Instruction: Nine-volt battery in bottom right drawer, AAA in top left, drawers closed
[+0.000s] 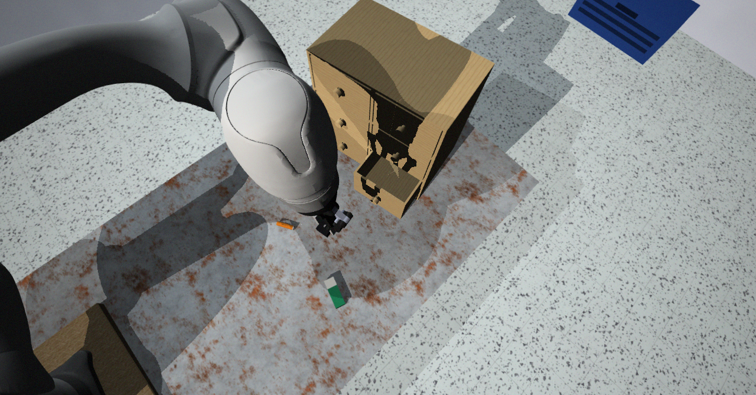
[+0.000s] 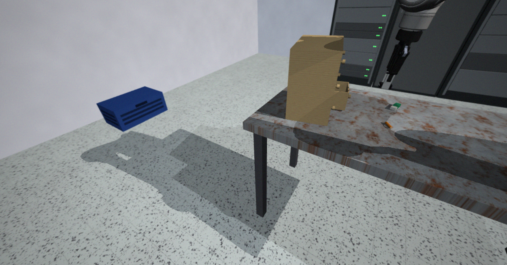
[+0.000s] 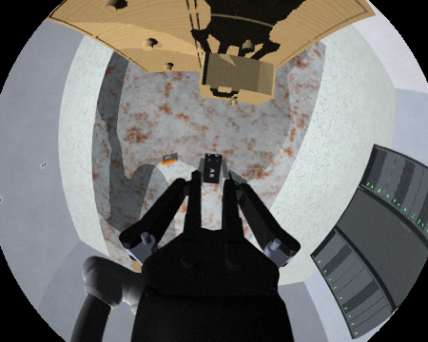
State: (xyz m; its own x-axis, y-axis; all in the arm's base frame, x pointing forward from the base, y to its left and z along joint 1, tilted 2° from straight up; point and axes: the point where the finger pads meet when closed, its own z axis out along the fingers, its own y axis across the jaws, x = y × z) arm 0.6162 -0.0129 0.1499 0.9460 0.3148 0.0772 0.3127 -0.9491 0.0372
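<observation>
Now: the black nine-volt battery 10 mm ahead of my hand and 20 mm below it. From my hand the other things lie so: green-and-white nine-volt battery (60 mm behind, 90 mm to the right, 160 mm below); then orange AAA battery (70 mm behind, 100 mm to the left, 160 mm below).
</observation>
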